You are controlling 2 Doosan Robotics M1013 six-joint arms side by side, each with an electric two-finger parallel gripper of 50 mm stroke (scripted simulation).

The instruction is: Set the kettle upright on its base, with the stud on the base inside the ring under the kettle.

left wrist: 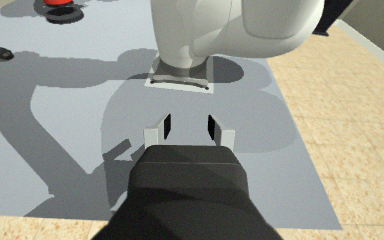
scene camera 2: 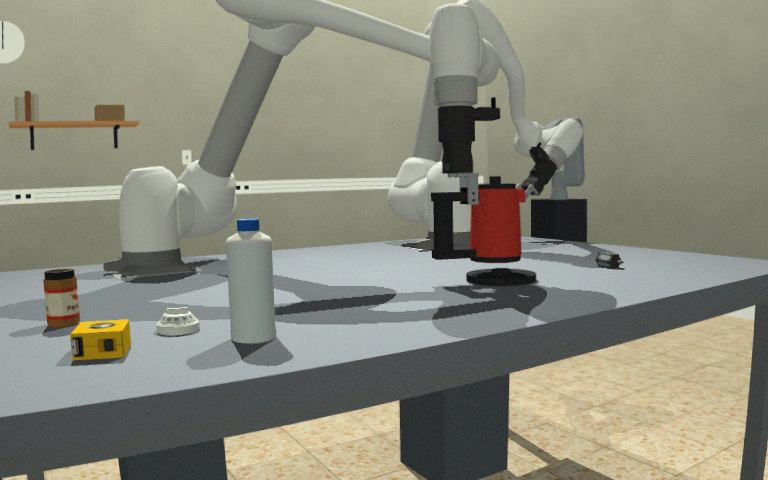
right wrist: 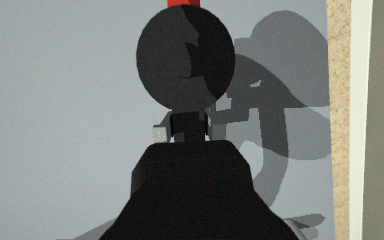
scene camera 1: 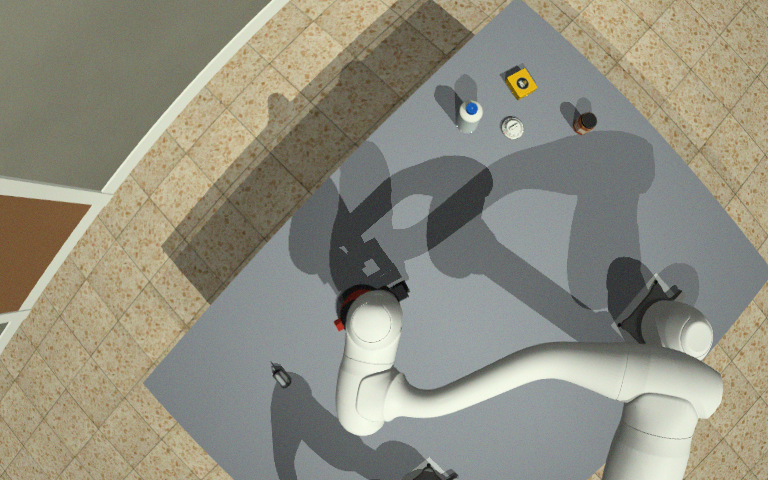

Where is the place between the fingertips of the right gripper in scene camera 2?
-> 469,204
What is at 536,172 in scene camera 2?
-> The left gripper.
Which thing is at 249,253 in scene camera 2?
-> A white bottle.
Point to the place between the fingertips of the left gripper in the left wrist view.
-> At 189,122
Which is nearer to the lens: the round black base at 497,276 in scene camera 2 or the brown jar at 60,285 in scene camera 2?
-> The brown jar.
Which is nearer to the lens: the round black base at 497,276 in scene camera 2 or the yellow tape measure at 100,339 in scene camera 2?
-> The yellow tape measure.
